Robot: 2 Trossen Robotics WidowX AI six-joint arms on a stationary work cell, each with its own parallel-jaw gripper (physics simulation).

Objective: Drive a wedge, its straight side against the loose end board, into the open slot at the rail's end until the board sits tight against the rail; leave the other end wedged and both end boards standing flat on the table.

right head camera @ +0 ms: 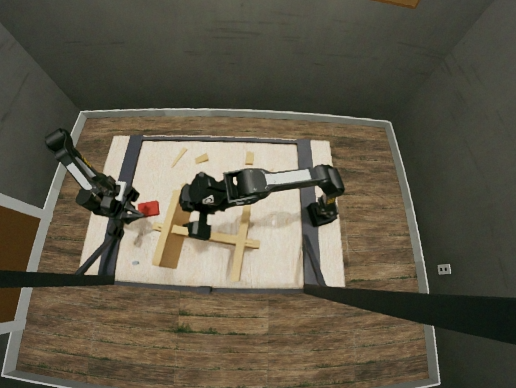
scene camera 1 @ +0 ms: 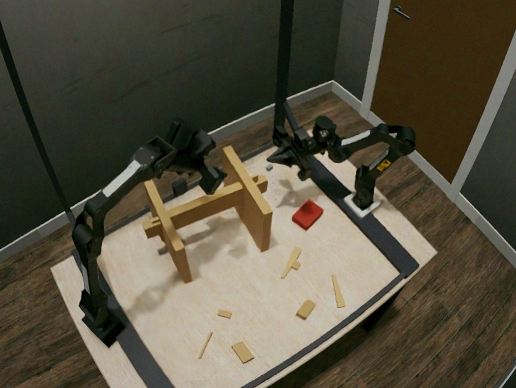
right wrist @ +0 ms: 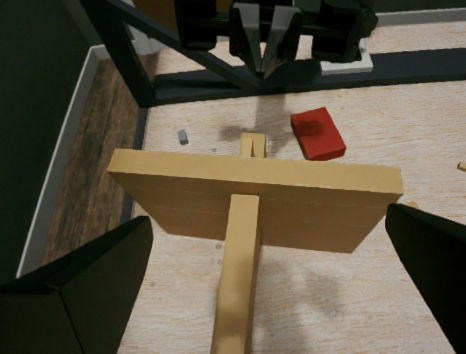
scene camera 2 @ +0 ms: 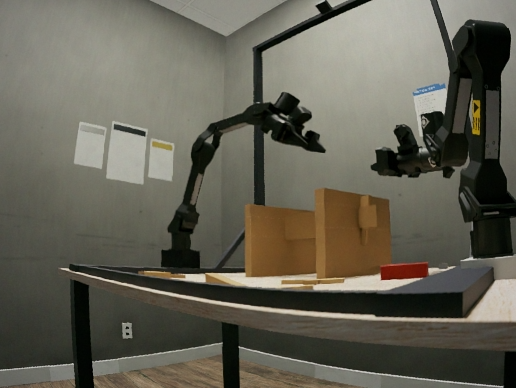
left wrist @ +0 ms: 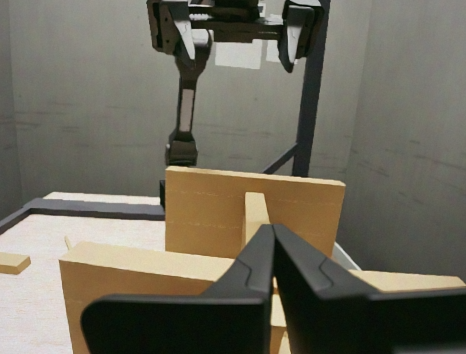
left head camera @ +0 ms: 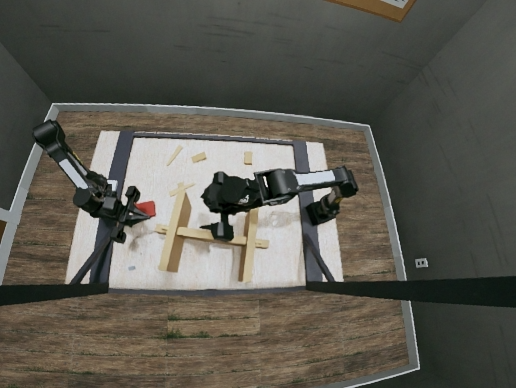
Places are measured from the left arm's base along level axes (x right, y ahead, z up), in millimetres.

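Pixels of known places: left gripper, fingertip midpoint: (right head camera: 144,215) (scene camera 1: 267,160) (right wrist: 260,76) (scene camera 2: 371,167) (left wrist: 271,234) (left head camera: 150,217); right gripper, fingertip midpoint: (right head camera: 184,211) (scene camera 1: 217,164) (right wrist: 268,221) (scene camera 2: 316,149) (left wrist: 243,66) (left head camera: 200,212); left arm's base, link origin: (right head camera: 113,190) (scene camera 1: 362,201) (scene camera 2: 493,256) (left head camera: 104,190); right arm's base, link origin: (right head camera: 323,211) (scene camera 1: 100,319) (left head camera: 323,210).
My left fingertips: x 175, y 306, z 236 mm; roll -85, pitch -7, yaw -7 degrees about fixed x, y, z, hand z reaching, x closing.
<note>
For each thing: its top centre in the pictures, then the offset to it from my left fingertips. "*": a spot on its surface instead.
- rail, top centre: (right wrist: 229,328) (left wrist: 258,223) (scene camera 2: 317,211) (scene camera 1: 203,199) (left head camera: 212,235) (right head camera: 204,234) dy +200, dx +38, dz -84 mm
- wedge, surface spot: (scene camera 2: 364,236) * dy +38, dx +12, dz -169 mm
- rail end, surface spot: (scene camera 1: 151,227) * dy +385, dx +47, dz -96 mm
- red block, top centre: (right wrist: 317,130) (scene camera 2: 405,264) (scene camera 1: 308,212) (left head camera: 143,209) (right head camera: 147,208) dy -113, dx -96, dz -240 mm
- tiny grey piece, top centre: (right wrist: 181,134) (left head camera: 131,268) dy -136, dx +153, dz -254 mm
The end board (left head camera: 172,235) (scene camera 1: 250,200) (scene camera 2: 340,240) nearer my left arm stands upright, as does the other end board (left head camera: 248,260) (scene camera 1: 167,220) (left wrist: 200,210). The rail (left head camera: 200,233) (scene camera 1: 205,205) (right wrist: 240,280) joins them; no gap shows at the nearer board in the right wrist view. A wedge (scene camera 2: 364,236) sits in the rail's end there, its narrow part hanging below. Detail at the other rail end (scene camera 1: 151,227) is too small to judge. My left gripper (scene camera 1: 269,160) (left wrist: 271,234) (right wrist: 259,76) is shut and empty, beyond the rail end. My right gripper (left wrist: 243,66) (right wrist: 268,221) is open above the rail.
A red block (left head camera: 146,208) (scene camera 1: 308,214) (right wrist: 320,135) lies beside the nearer board. Loose strips (scene camera 1: 338,291) (scene camera 1: 205,345), crossed pieces (scene camera 1: 291,262) and several small blocks (scene camera 1: 305,309) (scene camera 1: 242,351) lie in front. A tiny grey piece (left head camera: 132,268) (right wrist: 183,137) lies near the frame.
</note>
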